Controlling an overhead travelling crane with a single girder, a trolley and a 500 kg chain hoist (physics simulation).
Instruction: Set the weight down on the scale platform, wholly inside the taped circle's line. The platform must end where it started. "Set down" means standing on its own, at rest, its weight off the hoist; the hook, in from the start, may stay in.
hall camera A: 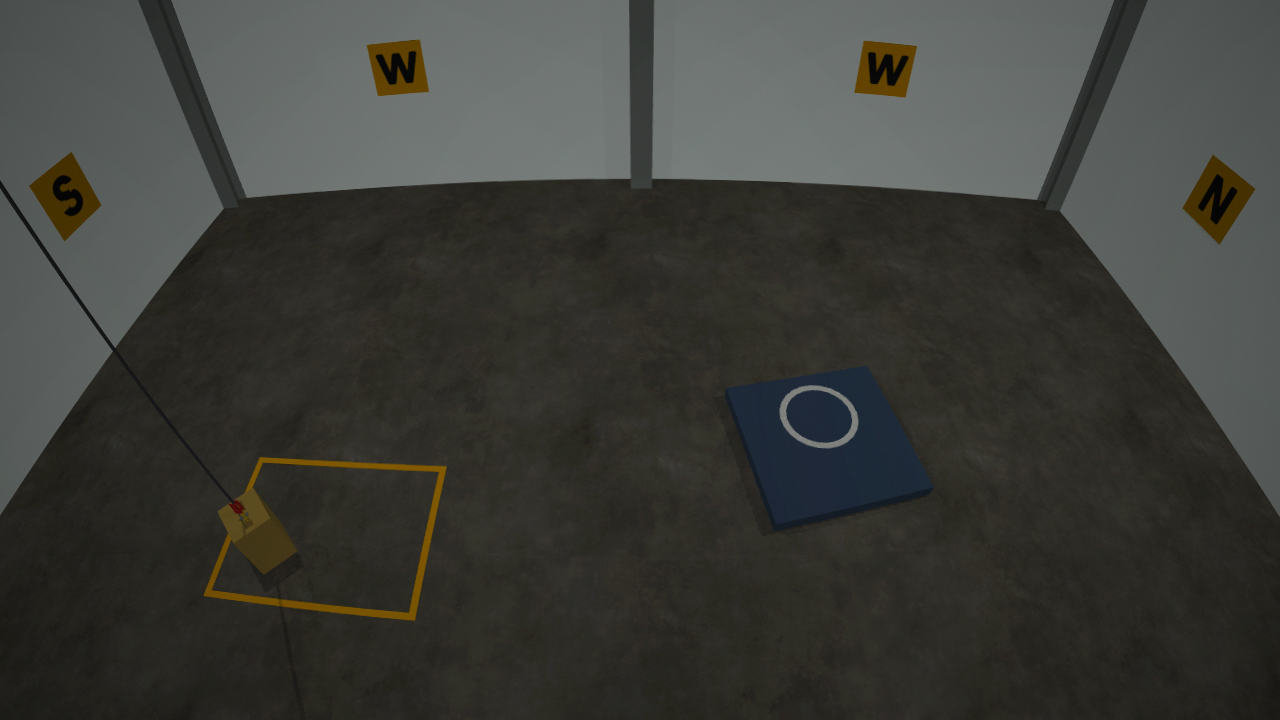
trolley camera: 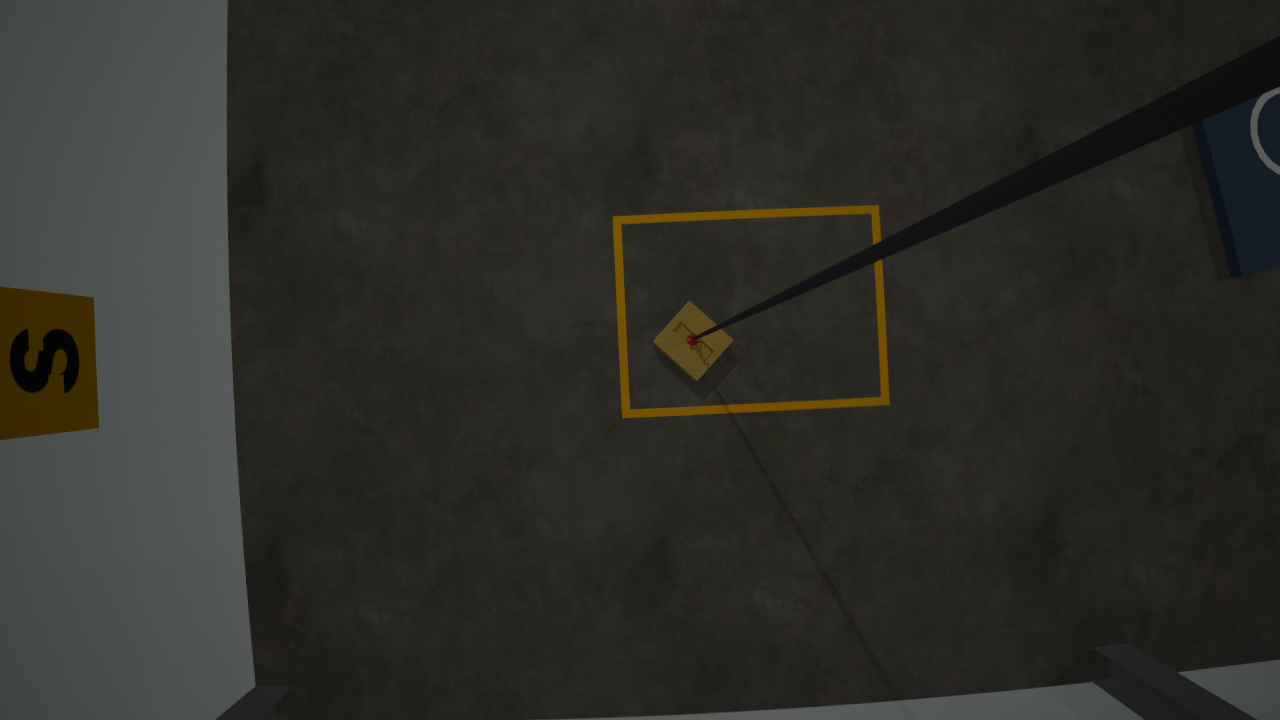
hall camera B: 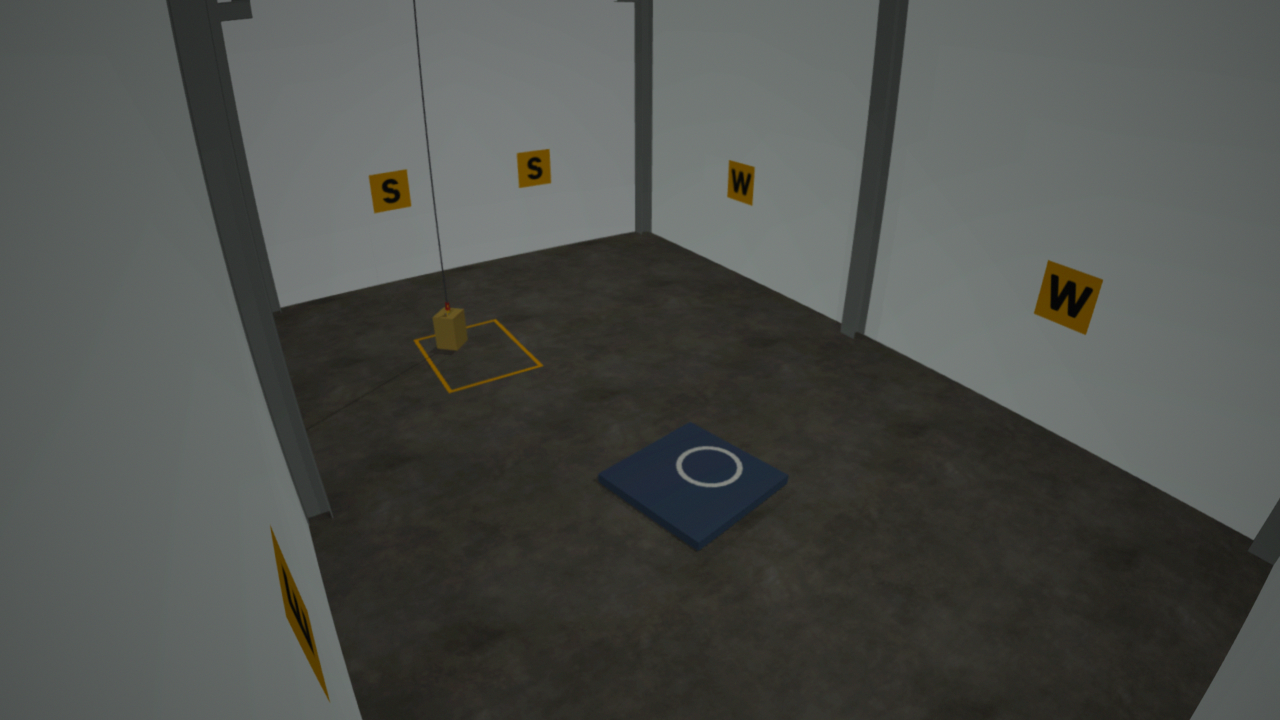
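The weight is a yellow block, upright, over the left part of the orange outlined rectangle. The red hook is at its top, on a straight chain. A dark shadow lies close by its base; whether its base touches the floor I cannot tell. The scale platform is a flat blue slab, well apart from the weight. The white taped circle lies on its top; the trolley view shows part of both.
The orange rectangle is marked on the floor. Walls with lettered signs and grey columns surround the floor. The south wall is at the left of the trolley view.
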